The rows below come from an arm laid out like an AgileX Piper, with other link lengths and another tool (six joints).
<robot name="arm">
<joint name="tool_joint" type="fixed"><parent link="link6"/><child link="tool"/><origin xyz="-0.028 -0.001 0.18" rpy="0 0.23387 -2.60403"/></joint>
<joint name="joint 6" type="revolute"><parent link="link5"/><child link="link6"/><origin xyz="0 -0.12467 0" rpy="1.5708 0 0"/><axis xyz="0 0 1"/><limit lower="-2.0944" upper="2.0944"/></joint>
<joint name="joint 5" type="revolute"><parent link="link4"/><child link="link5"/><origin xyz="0 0 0" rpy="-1.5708 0 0"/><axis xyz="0 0 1"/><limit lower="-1.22" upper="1.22"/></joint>
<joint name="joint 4" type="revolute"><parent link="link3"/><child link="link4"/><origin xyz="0.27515 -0.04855 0" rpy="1.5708 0 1.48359"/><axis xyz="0 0 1"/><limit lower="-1.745" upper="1.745"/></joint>
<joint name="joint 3" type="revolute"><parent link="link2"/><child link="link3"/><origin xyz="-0.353 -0.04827 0" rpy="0 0 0"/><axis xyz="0 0 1"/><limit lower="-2.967" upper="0"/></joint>
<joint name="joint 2" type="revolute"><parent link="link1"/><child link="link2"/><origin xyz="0 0 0" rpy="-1.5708 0 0"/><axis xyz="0 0 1"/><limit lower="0" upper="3.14"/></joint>
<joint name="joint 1" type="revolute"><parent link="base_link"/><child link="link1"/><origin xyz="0 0 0.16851" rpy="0 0 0"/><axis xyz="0 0 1"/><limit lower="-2.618" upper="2.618"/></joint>
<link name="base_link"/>
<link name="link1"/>
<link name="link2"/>
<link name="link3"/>
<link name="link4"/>
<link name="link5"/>
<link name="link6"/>
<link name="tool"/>
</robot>
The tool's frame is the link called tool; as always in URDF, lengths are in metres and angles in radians.
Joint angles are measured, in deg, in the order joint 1, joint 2, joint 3, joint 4, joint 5, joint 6. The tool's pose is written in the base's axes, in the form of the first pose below.
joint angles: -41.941 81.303 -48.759 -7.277 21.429 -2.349
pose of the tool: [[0.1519 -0.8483 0.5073 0.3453], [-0.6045 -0.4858 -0.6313 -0.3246], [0.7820 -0.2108 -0.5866 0.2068], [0 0 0 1]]
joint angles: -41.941 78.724 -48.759 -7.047 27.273 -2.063
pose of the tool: [[0.1727 -0.8646 0.4718 0.3253], [-0.6366 -0.4635 -0.6164 -0.3112], [0.7516 -0.1940 -0.6304 0.2058], [0 0 0 1]]
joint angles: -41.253 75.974 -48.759 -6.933 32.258 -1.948
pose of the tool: [[0.1944 -0.8701 0.4528 0.3110], [-0.6548 -0.4588 -0.6006 -0.2951], [0.7304 -0.1797 -0.6589 0.2093], [0 0 0 1]]
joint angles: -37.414 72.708 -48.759 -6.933 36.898 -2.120
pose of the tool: [[0.2493 -0.8447 0.4736 0.3115], [-0.6493 -0.5087 -0.5654 -0.2626], [0.7185 -0.1666 -0.6753 0.2173], [0 0 0 1]]
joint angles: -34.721 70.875 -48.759 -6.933 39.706 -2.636
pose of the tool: [[0.2937 -0.8218 0.4883 0.3118], [-0.6394 -0.5486 -0.5387 -0.2412], [0.7106 -0.1540 -0.6866 0.2207], [0 0 0 1]]
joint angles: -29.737 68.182 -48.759 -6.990 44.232 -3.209
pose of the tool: [[0.3705 -0.7760 0.5104 0.3117], [-0.6175 -0.6163 -0.4888 -0.2044], [0.6939 -0.1341 -0.7075 0.2241], [0 0 0 1]]
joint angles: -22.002 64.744 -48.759 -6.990 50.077 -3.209
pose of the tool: [[0.4701 -0.6995 0.5382 0.3085], [-0.5763 -0.7052 -0.4130 -0.1524], [0.6684 -0.1160 -0.7347 0.2277], [0 0 0 1]]
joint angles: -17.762 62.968 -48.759 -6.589 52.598 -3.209
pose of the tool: [[0.5148 -0.6514 0.5573 0.3066], [-0.5496 -0.7497 -0.3686 -0.1247], [0.6579 -0.1166 -0.7440 0.2305], [0 0 0 1]]
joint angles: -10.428 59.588 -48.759 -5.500 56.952 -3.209
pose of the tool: [[0.5842 -0.5605 0.5870 0.2975], [-0.4988 -0.8185 -0.2852 -0.0776], [0.6403 -0.1262 -0.7577 0.2363], [0 0 0 1]]
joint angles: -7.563 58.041 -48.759 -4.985 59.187 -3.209
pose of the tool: [[0.6130 -0.5239 0.5913 0.2894], [-0.4780 -0.8419 -0.2504 -0.0595], [0.6290 -0.1292 -0.7666 0.2379], [0 0 0 1]]
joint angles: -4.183 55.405 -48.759 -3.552 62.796 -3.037
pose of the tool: [[0.6453 -0.4829 0.5919 0.2731], [-0.4634 -0.8634 -0.1992 -0.0355], [0.6073 -0.1457 -0.7810 0.2406], [0 0 0 1]]
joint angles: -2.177 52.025 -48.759 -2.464 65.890 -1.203
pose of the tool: [[0.6419 -0.4787 0.5991 0.2557], [-0.4808 -0.8598 -0.1719 -0.0216], [0.5974 -0.1777 -0.7820 0.2475], [0 0 0 1]]
